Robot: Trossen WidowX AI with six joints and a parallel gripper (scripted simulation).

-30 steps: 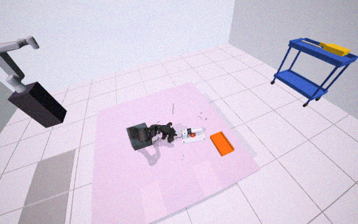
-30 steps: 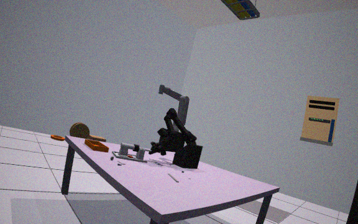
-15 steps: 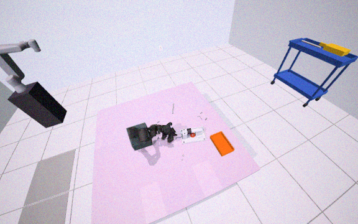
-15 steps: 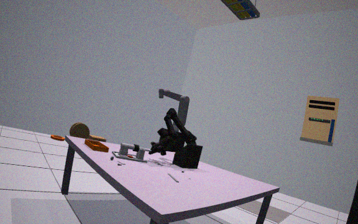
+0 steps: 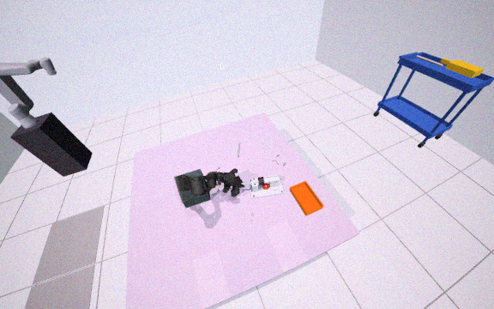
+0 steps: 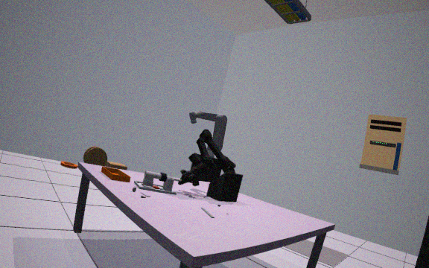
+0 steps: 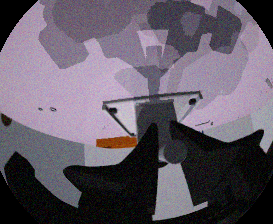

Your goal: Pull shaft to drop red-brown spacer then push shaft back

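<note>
My gripper tip is now 5 cm short of the shaft, 3 cm below it and 1 cm to the left of it. The rest, counted from my gripper tip: orange tray 34 cm ahead, 21 cm to the right, 4 cm below.
</note>
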